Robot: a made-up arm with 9 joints. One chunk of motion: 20 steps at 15 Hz.
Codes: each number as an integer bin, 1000 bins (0 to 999) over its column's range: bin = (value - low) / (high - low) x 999, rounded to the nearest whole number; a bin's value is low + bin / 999 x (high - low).
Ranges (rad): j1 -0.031..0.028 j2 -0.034..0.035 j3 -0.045..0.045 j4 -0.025..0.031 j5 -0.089..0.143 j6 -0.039..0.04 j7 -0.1..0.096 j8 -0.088..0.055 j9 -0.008..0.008
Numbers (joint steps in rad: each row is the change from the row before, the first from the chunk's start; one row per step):
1: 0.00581 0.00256 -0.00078 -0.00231 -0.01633 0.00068 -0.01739 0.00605 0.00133
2: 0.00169 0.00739 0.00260 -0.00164 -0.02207 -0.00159 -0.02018 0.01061 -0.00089
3: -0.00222 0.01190 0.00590 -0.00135 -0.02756 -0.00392 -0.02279 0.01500 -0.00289
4: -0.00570 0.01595 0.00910 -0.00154 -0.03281 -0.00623 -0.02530 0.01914 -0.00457
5: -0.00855 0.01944 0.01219 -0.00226 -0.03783 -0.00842 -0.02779 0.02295 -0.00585
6: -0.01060 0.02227 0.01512 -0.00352 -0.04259 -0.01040 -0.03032 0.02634 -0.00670
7: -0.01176 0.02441 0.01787 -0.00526 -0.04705 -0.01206 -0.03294 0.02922 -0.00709
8: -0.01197 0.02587 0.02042 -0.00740 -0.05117 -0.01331 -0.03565 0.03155 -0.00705
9: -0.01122 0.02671 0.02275 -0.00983 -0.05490 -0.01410 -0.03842 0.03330 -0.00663
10: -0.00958 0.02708 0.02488 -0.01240 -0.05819 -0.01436 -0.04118 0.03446 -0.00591
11: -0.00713 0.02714 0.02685 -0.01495 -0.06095 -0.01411 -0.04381 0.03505 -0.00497
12: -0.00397 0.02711 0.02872 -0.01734 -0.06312 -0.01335 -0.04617 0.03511 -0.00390
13: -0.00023 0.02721 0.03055 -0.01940 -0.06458 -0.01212 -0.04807 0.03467 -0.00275
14: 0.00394 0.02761 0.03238 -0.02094 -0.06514 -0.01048 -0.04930 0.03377 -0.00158
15: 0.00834 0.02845 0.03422 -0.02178 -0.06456 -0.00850 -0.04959 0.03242 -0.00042
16: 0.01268 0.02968 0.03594 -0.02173 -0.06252 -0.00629 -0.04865 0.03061 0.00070
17: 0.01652 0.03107 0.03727 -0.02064 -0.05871 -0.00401 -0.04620 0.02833 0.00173
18: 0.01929 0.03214 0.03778 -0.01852 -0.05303 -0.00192 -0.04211 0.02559 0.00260
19: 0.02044 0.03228 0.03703 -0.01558 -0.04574 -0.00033 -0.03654 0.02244 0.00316
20: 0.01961 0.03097 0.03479 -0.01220 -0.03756 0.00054 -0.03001 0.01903 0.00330
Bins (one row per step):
1: 623 529 491 405 313 502 421 657 583
2: 554 599 528 417 288 473 407 689 444
3: 487 665 565 422 265 444 394 720 319
4: 428 723 601 419 242 414 381 748 214
5: 380 774 635 406 220 387 368 775 134
6: 345 815 667 383 200 362 355 799 81
7: 326 846 698 352 181 341 342 819 57
8: 322 867 726 314 163 325 328 835 59
9: 335 879 752 271 147 315 314 847 86
10: 363 884 776 225 133 312 300 856 130
11: 404 885 798 179 121 315 286 860 189
12: 458 885 818 137 111 324 274 860 256
13: 521 886 839 100 105 340 265 857 328
14: 592 892 859 72 103 361 258 851 401
15: 666 904 879 57 105 386 257 841 473
16: 740 922 898 58 114 414 262 829 543
17: 805 942 913 78 130 442 274 813 608
18: 852 958 919 116 155 469 295 794 662
19: 871 960 911 168 186 489 323 772 697
20: 857 941 886 228 222 500 357 748 706

